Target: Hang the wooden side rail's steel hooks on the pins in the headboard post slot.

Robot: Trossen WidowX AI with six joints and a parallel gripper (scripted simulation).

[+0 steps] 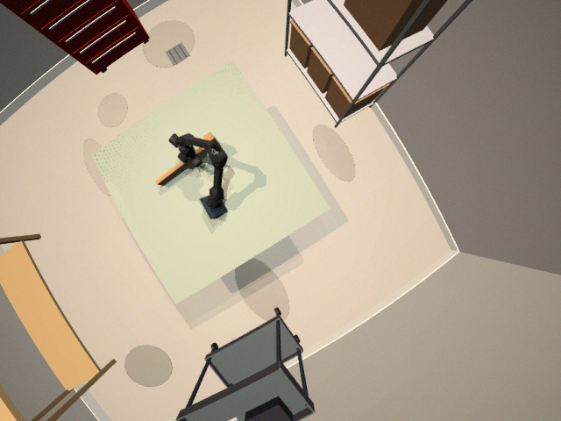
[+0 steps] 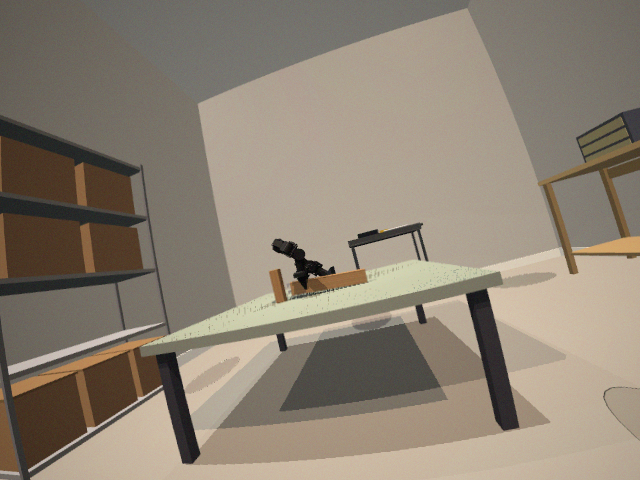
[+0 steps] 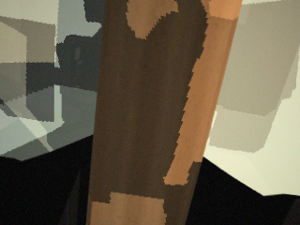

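Right now my gripper tip is 15 cm to the left of the headboard post, 5 cm below it and 1 cm past it.
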